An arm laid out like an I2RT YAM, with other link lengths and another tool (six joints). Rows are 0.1 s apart.
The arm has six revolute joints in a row. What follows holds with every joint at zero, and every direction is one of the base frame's. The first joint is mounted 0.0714 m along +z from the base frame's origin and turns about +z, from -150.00 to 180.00 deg. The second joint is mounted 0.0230 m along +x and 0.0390 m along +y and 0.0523 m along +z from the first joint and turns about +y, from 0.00 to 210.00 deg. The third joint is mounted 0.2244 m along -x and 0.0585 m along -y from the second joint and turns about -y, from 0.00 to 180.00 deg. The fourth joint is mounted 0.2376 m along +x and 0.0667 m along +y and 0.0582 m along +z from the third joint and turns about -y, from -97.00 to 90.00 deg. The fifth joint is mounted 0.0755 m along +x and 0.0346 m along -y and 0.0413 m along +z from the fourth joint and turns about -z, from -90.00 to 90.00 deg. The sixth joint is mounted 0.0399 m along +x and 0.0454 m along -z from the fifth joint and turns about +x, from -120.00 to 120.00 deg. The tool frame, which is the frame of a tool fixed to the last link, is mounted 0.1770 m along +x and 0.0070 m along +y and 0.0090 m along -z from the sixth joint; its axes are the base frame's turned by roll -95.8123, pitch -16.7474 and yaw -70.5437 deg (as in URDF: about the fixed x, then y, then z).
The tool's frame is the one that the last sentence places.
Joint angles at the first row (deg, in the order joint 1, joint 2, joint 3, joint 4, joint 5, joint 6):
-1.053 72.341 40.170 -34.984 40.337 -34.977
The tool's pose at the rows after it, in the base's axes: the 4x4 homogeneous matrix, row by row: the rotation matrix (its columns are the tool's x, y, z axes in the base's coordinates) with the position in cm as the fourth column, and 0 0 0 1 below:
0.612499, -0.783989, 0.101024, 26.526; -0.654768, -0.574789, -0.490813, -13.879; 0.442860, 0.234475, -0.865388, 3.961; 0, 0, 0, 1
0.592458, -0.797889, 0.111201, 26.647; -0.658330, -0.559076, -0.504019, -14.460; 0.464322, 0.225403, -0.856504, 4.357; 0, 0, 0, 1
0.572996, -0.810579, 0.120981, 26.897; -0.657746, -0.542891, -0.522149, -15.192; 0.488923, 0.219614, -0.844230, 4.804; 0, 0, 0, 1
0.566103, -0.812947, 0.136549, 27.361; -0.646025, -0.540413, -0.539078, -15.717; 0.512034, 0.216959, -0.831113, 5.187; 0, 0, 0, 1
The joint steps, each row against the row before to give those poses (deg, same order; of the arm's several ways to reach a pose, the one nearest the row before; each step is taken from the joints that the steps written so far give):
-0.528 -0.970 -0.181 0.879 1.402 -0.356
-0.790 -0.443 -0.263 1.228 0.708 -0.263
-0.964 -0.089 -0.176 1.846 0.881 -0.787
-0.619 -0.085 -0.436 2.546 0.611 -1.663

